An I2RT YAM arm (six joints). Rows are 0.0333 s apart.
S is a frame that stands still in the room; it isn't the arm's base.
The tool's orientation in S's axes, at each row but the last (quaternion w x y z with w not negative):
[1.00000, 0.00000, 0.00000, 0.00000]
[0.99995, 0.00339, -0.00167, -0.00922]
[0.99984, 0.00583, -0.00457, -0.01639]
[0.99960, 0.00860, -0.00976, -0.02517]
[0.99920, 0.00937, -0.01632, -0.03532]
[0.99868, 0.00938, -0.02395, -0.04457]
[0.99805, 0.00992, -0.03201, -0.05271]
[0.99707, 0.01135, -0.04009, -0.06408]
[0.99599, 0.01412, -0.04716, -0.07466]
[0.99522, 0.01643, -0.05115, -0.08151]
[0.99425, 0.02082, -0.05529, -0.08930]
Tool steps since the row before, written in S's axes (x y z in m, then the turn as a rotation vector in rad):
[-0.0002, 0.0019, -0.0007, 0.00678, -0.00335, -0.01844]
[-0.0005, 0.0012, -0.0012, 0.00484, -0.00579, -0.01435]
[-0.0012, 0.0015, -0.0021, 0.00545, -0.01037, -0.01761]
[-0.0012, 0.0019, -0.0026, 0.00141, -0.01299, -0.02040]
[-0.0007, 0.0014, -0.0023, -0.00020, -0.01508, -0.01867]
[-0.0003, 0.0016, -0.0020, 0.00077, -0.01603, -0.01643]
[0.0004, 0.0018, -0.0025, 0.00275, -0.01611, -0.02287]
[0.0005, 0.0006, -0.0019, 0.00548, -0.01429, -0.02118]
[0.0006, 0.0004, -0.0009, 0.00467, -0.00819, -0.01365]
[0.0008, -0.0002, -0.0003, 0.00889, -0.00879, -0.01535]
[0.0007, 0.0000, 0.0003, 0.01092, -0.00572, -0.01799]
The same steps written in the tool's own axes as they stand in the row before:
[-0.0002, 0.0019, -0.0007, 0.00678, -0.00335, -0.01844]
[-0.0005, 0.0012, -0.0012, 0.00490, -0.00580, -0.01433]
[-0.0013, 0.0014, -0.0021, 0.00563, -0.01039, -0.01754]
[-0.0013, 0.0018, -0.0026, 0.00167, -0.01326, -0.02020]
[-0.0009, 0.0013, -0.0023, 0.00027, -0.01542, -0.01839]
[-0.0005, 0.0015, -0.0020, 0.00143, -0.01624, -0.01618]
[0.0000, 0.0018, -0.0025, 0.00300, -0.01626, -0.02273]
[0.0003, 0.0006, -0.0019, 0.00559, -0.01406, -0.02130]
[0.0004, 0.0005, -0.0010, 0.00457, -0.00789, -0.01386]
[0.0008, -0.0001, -0.0004, 0.00864, -0.00787, -0.01598]
[0.0007, 0.0001, 0.0002, 0.00980, -0.00463, -0.01893]

